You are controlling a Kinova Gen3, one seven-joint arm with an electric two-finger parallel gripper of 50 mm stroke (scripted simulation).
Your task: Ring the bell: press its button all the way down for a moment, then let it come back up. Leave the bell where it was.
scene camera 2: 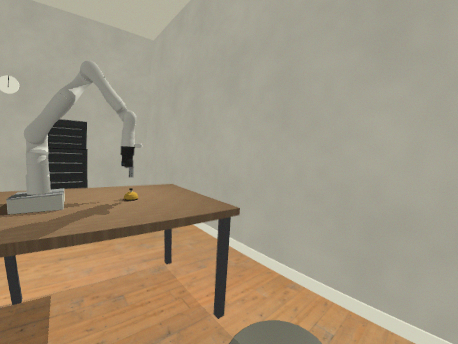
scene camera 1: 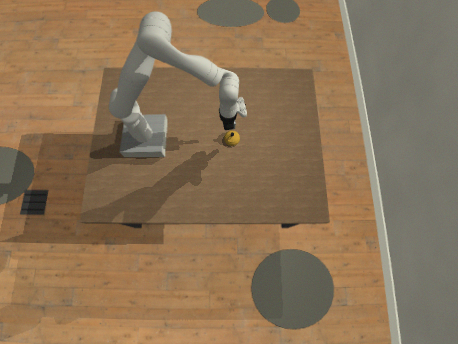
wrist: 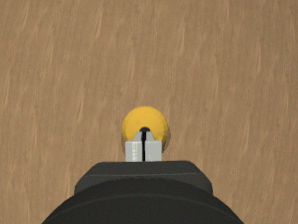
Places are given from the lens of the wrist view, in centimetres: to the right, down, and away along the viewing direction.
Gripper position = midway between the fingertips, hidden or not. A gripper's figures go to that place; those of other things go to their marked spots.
my gripper [wrist: 144, 141]: -1, 3, 18
yellow bell [wrist: 154, 120]: 1, 1, 28
